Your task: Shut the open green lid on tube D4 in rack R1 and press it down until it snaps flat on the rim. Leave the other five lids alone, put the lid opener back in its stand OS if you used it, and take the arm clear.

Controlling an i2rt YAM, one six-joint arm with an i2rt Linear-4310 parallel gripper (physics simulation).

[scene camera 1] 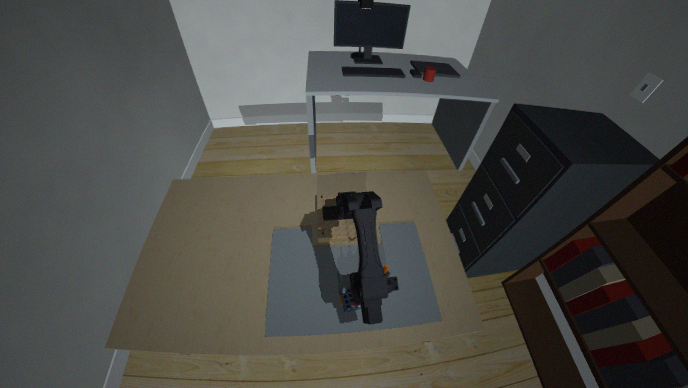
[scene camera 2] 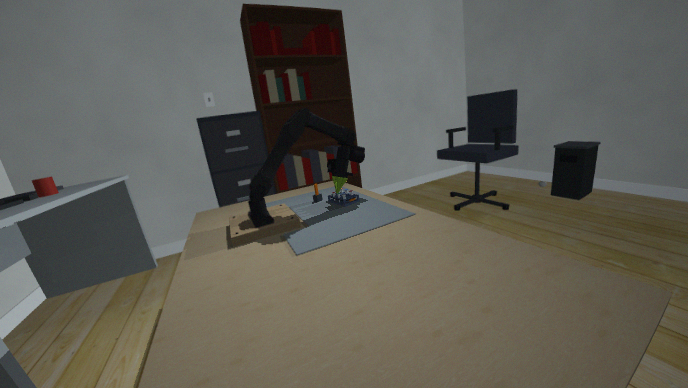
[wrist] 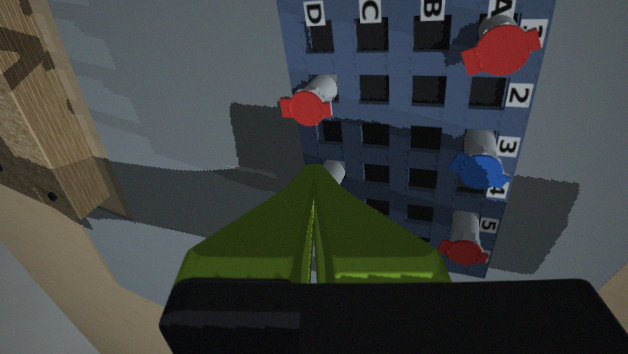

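Where they show: gripper, fingertip midpoint: (scene camera 2: pixel 337 193) (wrist: pixel 314 178); arm's base, link origin: (scene camera 2: pixel 260 217).
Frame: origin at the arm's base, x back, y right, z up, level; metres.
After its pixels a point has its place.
The blue rack R1 (wrist: pixel 400 116) {x -0.374, y -0.022, z -0.002 m} (scene camera 2: pixel 351 201) {x -0.387, y 0.053, z -0.022 m} stands on the grey mat under my gripper. My gripper (wrist: pixel 314 178) {x -0.347, y 0.001, z 0.017 m} (scene camera 2: pixel 338 193) {x -0.347, y 0.001, z 0.017 m} is shut, its green fingertips together and pointing down at the D4 place. Part of a pale tube (wrist: pixel 335 171) {x -0.352, y 0.006, z 0.004 m} shows beside the tips in the wrist view; its lid is hidden behind the fingers, so its state and any contact cannot be told. Red lids (wrist: pixel 504 50) {x -0.398, y -0.056, z 0.016 m} (wrist: pixel 307 108) {x -0.344, y -0.028, z 0.016 m} (wrist: pixel 465 252) {x -0.410, y 0.020, z 0.016 m} and a blue lid (wrist: pixel 481 171) {x -0.404, y -0.018, z 0.016 m} sit on other tubes. The lid opener's orange handle (scene camera 2: pixel 316 189) {x -0.294, y -0.112, z 0.027 m} (scene camera 1: pixel 386 269) {x -0.302, y -0.118, z 0.037 m} stands upright in its dark stand (scene camera 2: pixel 317 198) {x -0.287, y -0.100, z -0.014 m}.
The wooden arm base (scene camera 2: pixel 280 214) {x -0.075, y 0.028, z 0.000 m} (wrist: pixel 55 115) {x -0.125, y 0.034, z -0.020 m} stands at the mat's (scene camera 1: pixel 295 280) {x -0.284, y 0.229, z -0.032 m} edge on the tan table (scene camera 1: pixel 200 260) {x -0.175, y 0.639, z -0.035 m}. The opener stand is near the rack, toward the arm base. A desk (scene camera 1: pixel 325 82), a filing cabinet (scene camera 1: pixel 500 200) and a bookshelf stand beyond the table.
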